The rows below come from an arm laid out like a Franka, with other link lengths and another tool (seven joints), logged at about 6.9 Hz.
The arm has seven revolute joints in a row. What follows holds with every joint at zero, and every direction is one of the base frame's.
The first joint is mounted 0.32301 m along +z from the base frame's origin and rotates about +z.
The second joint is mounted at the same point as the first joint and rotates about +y.
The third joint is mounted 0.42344 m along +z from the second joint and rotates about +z.
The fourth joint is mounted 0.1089 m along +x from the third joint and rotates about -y.
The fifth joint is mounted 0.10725 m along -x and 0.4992 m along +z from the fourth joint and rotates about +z.
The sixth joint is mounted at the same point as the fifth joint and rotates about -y.
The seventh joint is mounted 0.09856 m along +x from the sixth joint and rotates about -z.
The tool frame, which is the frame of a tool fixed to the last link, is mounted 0.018 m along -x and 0.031 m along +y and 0.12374 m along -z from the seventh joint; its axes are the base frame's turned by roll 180, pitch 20.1 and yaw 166.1 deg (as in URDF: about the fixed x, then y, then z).
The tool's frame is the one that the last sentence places.
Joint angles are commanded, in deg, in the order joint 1, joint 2, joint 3, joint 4, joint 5, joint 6, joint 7. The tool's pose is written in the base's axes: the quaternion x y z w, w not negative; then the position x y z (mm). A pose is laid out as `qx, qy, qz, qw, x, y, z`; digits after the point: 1 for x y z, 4 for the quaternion.
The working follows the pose.
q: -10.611, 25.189, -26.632, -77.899, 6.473, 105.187, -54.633
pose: -0.0502, 0.9811, -0.0488, 0.1806, 729.1, -436.3, 559.1
Where each joint sits with the arm in this pose, in the base's axes (m; each line is computed from the numbers above, not from the rounded line before):
joint 1: 0.0000 0.0000 0.3230
joint 2: 0.0000 0.0000 0.3230
joint 3: 0.1771 -0.0332 0.7062
joint 4: 0.2547 -0.0974 0.6648
joint 5: 0.6741 -0.3883 0.6772
joint 6: 0.6741 -0.3883 0.6772
joint 7: 0.7538 -0.4458 0.6852
the tool: 0.7291 -0.4363 0.5591

